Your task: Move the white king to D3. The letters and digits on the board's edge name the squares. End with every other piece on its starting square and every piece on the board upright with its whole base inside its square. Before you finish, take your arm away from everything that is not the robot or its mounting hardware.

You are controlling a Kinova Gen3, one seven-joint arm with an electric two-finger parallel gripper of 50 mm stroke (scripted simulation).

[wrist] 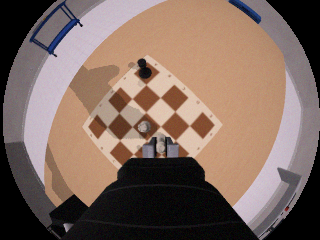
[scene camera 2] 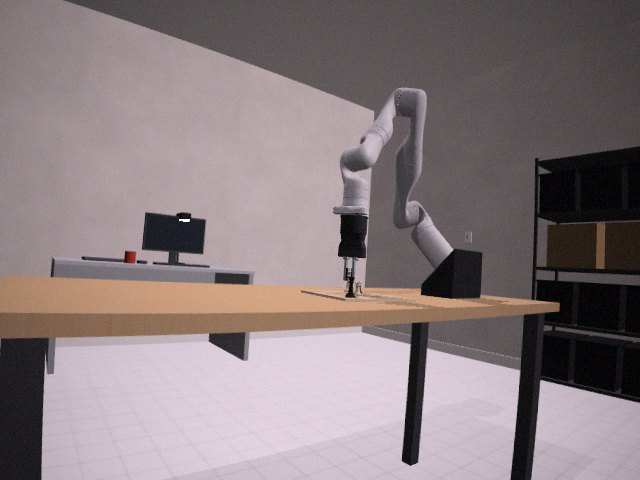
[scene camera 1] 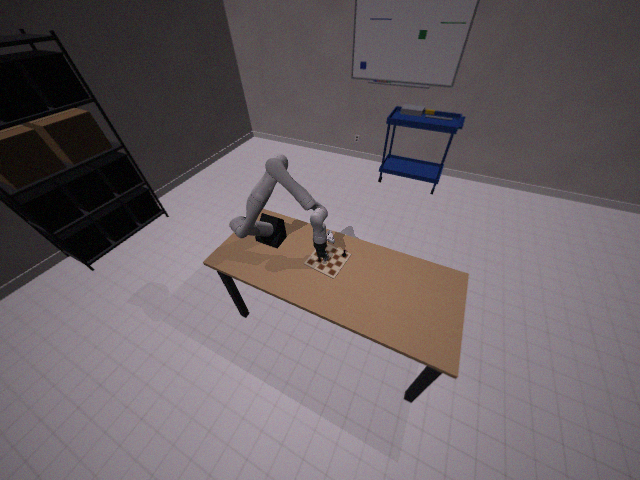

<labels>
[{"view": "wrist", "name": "gripper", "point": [161,143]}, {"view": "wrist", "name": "chessboard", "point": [172,109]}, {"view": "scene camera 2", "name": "gripper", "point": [348,280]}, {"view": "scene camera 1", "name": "chessboard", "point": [333,266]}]
</labels>
